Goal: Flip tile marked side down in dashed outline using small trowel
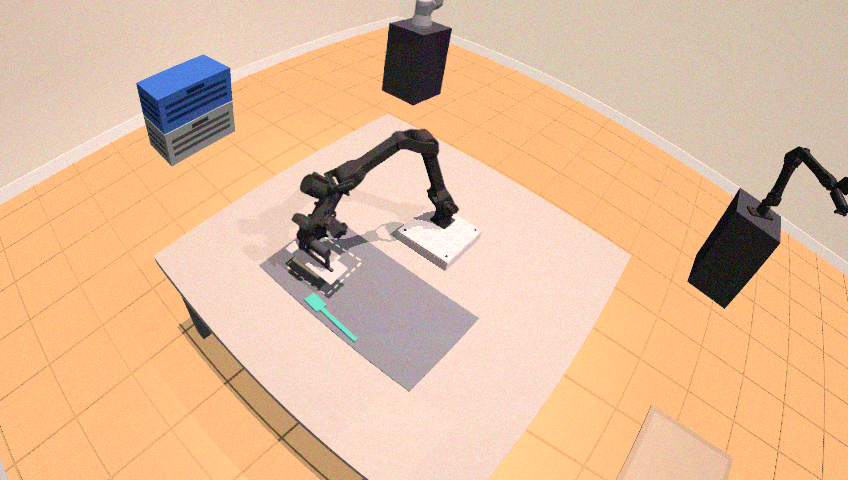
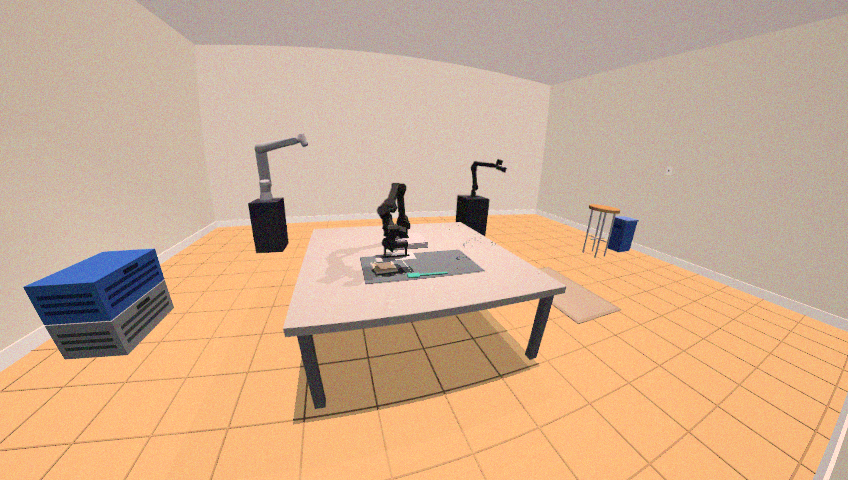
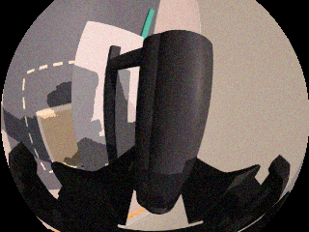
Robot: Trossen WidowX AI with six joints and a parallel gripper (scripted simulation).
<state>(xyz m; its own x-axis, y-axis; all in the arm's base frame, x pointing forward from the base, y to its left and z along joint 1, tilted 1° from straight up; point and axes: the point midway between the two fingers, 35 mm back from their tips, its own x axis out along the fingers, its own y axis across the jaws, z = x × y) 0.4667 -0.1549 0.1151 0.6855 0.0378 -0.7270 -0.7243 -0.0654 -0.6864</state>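
The teal trowel is 150 mm to the left of my gripper tip, 120 mm below it and 50 mm ahead of it. Round my gripper tip: grey mat (170 mm to the left, 140 mm below, 90 mm behind); then tile (120 mm below, 70 mm behind, 30 mm to the right).
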